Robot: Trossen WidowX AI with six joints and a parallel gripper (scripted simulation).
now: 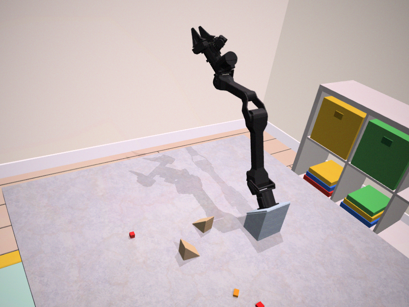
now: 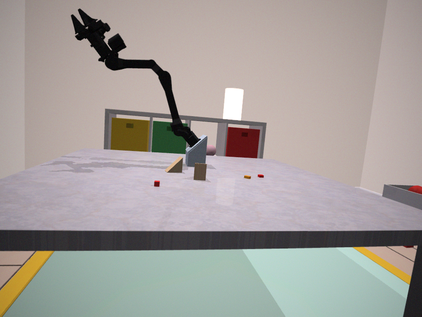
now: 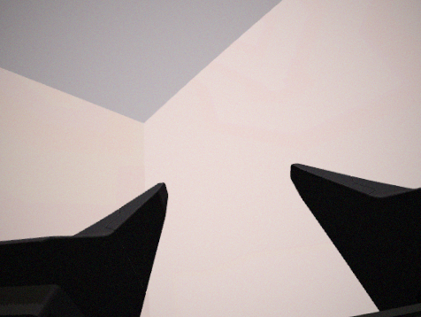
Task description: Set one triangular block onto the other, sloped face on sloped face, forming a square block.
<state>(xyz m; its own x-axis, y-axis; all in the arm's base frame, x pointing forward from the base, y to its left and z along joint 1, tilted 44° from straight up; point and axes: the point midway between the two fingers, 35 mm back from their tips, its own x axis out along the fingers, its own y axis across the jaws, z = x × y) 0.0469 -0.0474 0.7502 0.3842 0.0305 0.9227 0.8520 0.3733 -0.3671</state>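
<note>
Right now my gripper tip is 63 cm above the block, 53 cm to the right of it and 33 cm short of it. The rest, counted from my gripper tip: orange cube: 75 cm to the left, 64 cm below, 28 cm ahead.
</note>
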